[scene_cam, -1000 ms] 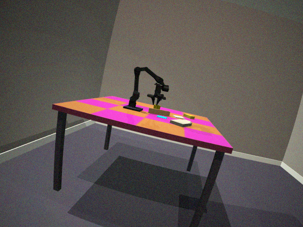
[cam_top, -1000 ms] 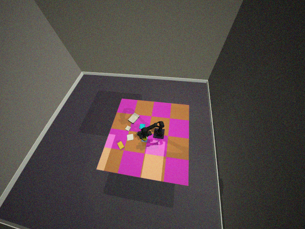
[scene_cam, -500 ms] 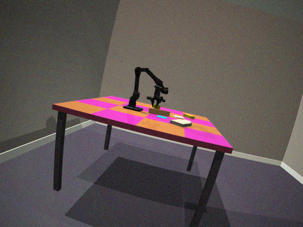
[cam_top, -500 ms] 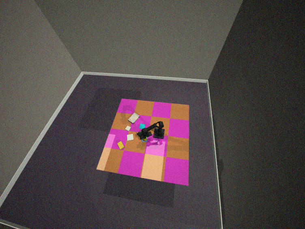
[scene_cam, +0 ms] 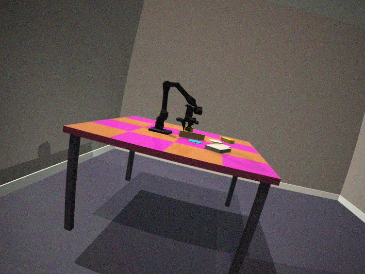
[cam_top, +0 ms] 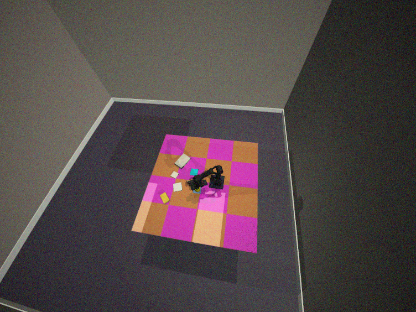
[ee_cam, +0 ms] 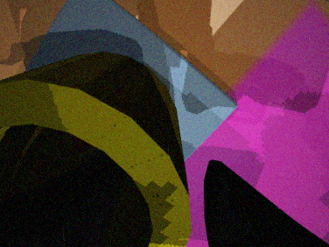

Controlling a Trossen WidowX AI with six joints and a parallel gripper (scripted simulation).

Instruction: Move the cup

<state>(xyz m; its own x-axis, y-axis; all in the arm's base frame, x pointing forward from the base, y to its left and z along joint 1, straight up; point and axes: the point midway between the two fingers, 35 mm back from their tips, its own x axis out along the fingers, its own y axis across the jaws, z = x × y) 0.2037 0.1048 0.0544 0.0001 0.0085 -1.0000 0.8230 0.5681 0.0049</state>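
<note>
Right now the yellow cup is 2 cm ahead of my gripper tip and 2 cm to the left of it. From my gripper tip the other things lie so: cyan pad: 13 cm ahead, 19 cm to the right, 4 cm below; brown bar: 8 cm ahead, 9 cm to the right, 2 cm below; grey-blue pad: 3 cm ahead, 2 cm to the left, 4 cm below.
</note>
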